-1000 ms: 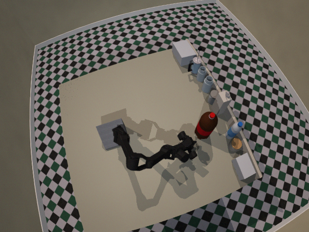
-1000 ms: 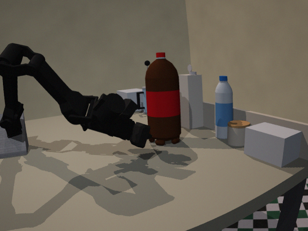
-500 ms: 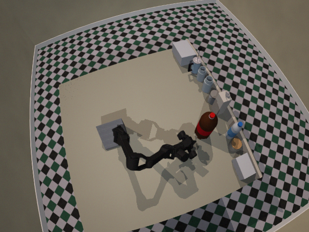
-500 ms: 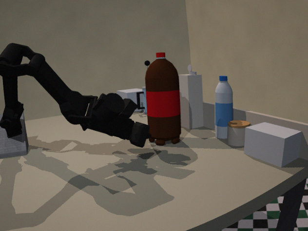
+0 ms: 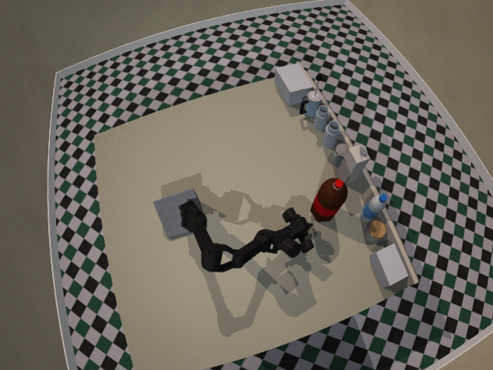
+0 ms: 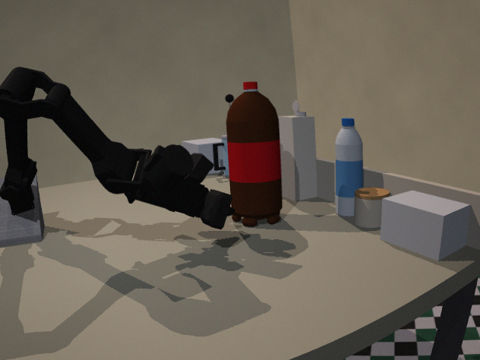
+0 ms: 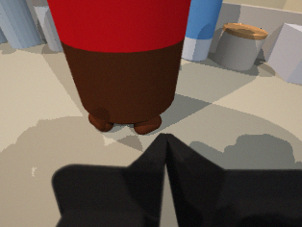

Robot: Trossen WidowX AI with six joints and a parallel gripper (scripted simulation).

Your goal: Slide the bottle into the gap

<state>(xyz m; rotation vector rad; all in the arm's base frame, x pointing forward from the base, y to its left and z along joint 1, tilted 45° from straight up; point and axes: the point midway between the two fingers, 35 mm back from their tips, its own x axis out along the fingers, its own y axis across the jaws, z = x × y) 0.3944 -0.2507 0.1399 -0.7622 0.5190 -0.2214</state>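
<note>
Right now the brown cola bottle is 12 cm ahead of my hand, 9 cm above it and 4 cm to the left of it. From my hand the other things lie so: blue-capped water bottle 29 cm ahead, 8 cm to the right, 5 cm above; then french press 52 cm to the left, 34 cm ahead, 8 cm above; then cork-lidded jar 27 cm ahead, 16 cm to the right, 2 cm below.
</note>
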